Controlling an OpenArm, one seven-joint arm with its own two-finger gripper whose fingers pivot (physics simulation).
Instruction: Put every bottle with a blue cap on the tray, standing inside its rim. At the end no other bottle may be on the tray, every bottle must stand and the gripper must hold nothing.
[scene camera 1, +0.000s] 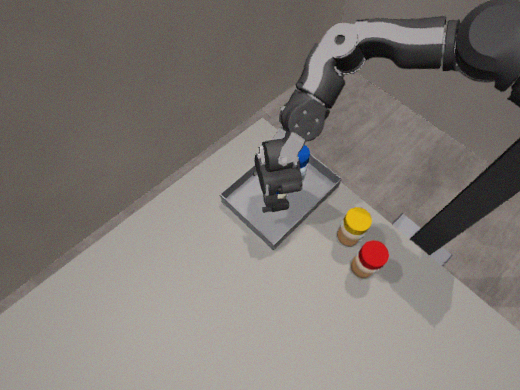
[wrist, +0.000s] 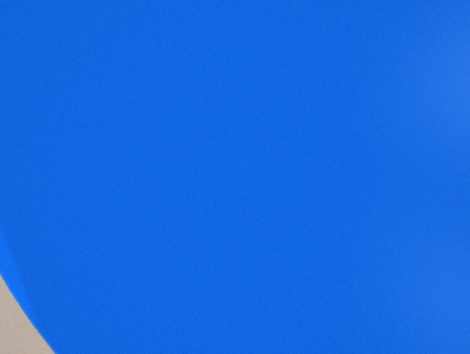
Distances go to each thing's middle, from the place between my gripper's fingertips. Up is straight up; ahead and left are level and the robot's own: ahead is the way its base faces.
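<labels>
The grey tray (scene camera 1: 244, 197) sits 50 mm below my hand and 40 mm behind it; going by their middles, it is the nearest to my hand of the things named here. The yellow-capped bottle (scene camera 1: 357, 221) is 190 mm to the left of my hand, 80 mm behind it and 10 mm below it. As for the red-capped bottle (scene camera 1: 373, 255), it stands 260 mm to the left of my hand, 50 mm behind it and 10 mm below it, and going by their middles it is the farthest from my hand of the things named here.
</labels>
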